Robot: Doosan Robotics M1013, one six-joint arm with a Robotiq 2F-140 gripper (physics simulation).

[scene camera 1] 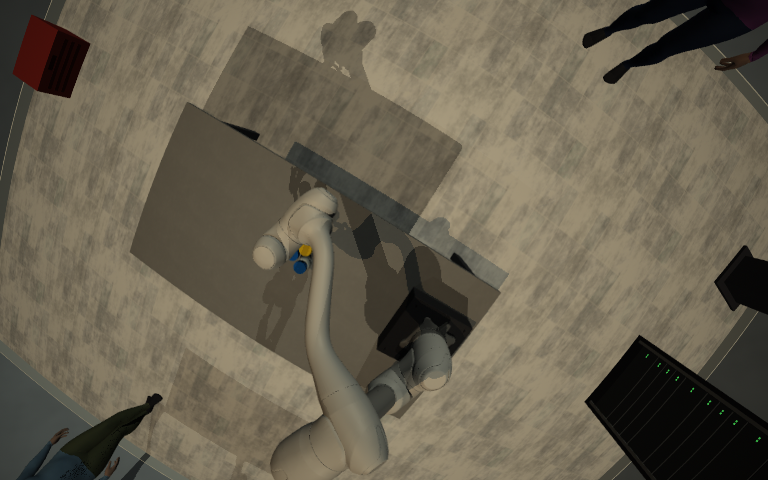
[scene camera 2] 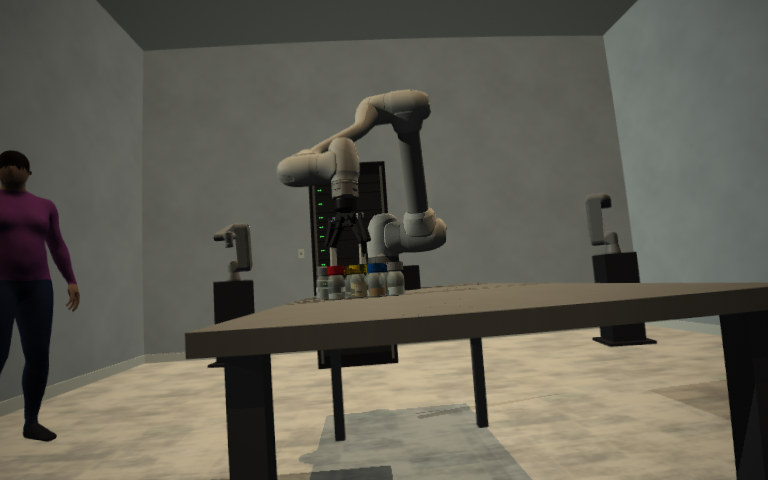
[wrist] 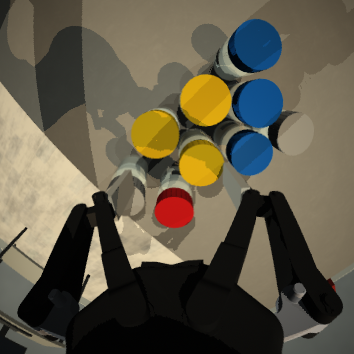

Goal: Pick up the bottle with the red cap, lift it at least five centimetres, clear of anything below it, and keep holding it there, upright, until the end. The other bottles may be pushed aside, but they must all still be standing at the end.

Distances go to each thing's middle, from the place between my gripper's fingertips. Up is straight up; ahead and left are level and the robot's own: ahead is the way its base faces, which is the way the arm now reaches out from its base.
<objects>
Right now my hand is 5 cm short of the red-capped bottle [wrist: 173, 208], 5 cm above it and 3 cm to the left of it. Also, from my hand: grey-capped bottle [wrist: 291, 133] 15 cm to the left, 5 cm below, 2 cm ahead; pale-capped bottle [wrist: 138, 165] 8 cm to the right, 5 cm below, 1 cm behind.
</objects>
